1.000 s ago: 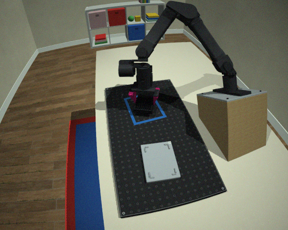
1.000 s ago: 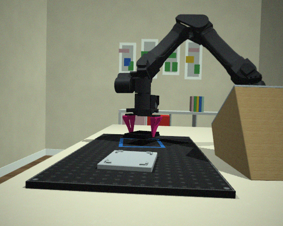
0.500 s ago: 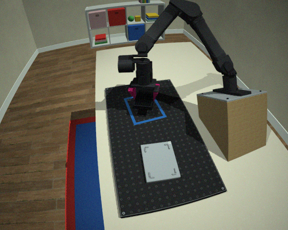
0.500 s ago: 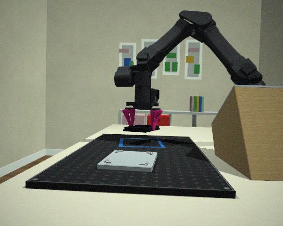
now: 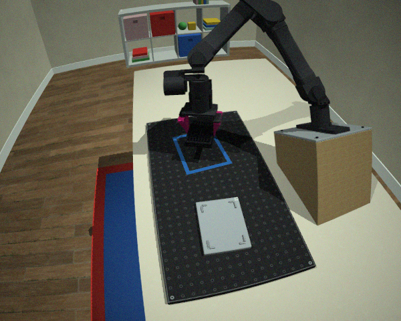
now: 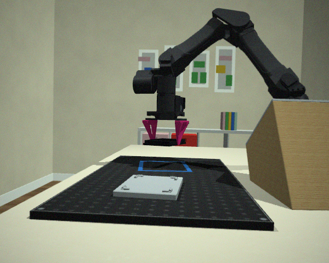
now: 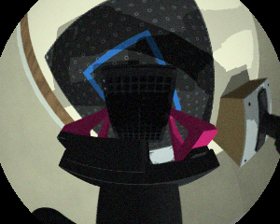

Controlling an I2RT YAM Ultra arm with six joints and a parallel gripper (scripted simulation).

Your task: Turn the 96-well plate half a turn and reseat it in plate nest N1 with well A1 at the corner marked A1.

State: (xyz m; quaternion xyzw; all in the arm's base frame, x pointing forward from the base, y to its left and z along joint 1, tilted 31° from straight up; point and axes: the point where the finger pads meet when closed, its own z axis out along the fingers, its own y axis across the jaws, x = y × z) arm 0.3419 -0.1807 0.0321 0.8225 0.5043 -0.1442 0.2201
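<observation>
Now: the grey plate nest N1 310 mm to the left of my hand, 70 mm below it and 40 mm ahead of it. The rest, counted from my hand: black 96-well plate (right at my hand).
</observation>
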